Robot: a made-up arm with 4 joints.
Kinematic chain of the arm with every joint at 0, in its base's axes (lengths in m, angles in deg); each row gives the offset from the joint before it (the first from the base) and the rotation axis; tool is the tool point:
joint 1: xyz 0 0 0.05 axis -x
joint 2: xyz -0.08 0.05 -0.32 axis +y
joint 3: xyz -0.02 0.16 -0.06 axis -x
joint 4: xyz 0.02 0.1 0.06 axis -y
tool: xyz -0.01 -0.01 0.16
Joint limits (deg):
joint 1: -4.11..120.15
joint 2: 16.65..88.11
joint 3: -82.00..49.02
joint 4: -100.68..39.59
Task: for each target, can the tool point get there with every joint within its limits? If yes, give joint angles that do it. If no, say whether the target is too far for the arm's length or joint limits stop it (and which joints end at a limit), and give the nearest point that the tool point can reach.
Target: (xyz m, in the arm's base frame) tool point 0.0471 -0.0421 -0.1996
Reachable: yes | joints 43.09 56.05 -39.58 3.38
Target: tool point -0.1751 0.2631 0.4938
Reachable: no: joint limits stop it (at a limit: joint 1, joint 2) | nearest point -0.1008 0.2448 -0.0777 | short by 0.577 m
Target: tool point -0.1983 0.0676 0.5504
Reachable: no: joint limits stop it (at a limit: joint 1, joint 2, joint 3) | nearest point -0.0985 -0.2228 0.1694 | short by 0.489 m
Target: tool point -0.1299 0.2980 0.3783
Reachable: no: joint limits stop it (at a limit: joint 1, joint 2) | nearest point -0.0927 0.2581 -0.0777 | short by 0.459 m
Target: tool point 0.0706 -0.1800 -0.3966
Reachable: yes | joints 59.36 73.17 -2.33 -43.73
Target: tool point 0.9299 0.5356 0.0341
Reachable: no: too far | nearest point 0.0829 0.2960 -0.2066 | short by 0.913 m
